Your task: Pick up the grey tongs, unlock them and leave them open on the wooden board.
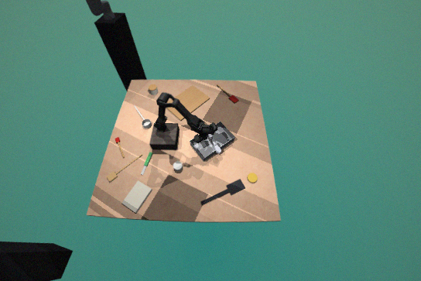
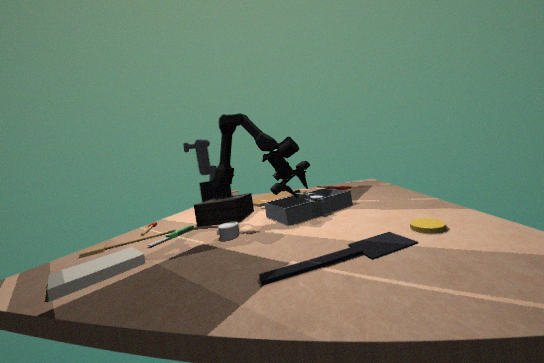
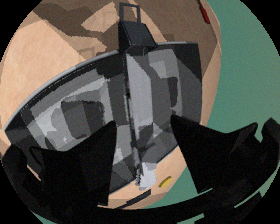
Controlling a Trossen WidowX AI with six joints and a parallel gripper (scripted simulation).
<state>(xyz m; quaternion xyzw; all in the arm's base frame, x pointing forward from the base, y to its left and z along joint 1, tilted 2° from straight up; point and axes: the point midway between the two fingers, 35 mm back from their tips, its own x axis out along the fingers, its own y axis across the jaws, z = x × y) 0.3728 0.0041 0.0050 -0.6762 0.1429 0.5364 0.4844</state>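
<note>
The roasting tin lies 2 cm ahead of my gripper tip, 1 cm to the right of it and 4 cm below it. The rest, counted from my gripper tip: yellow disc: 35 cm ahead, 25 cm to the right, 6 cm below; then black spatula: 18 cm ahead, 38 cm to the right, 7 cm below; then white cylinder: 19 cm behind, 27 cm to the right, 6 cm below.
</note>
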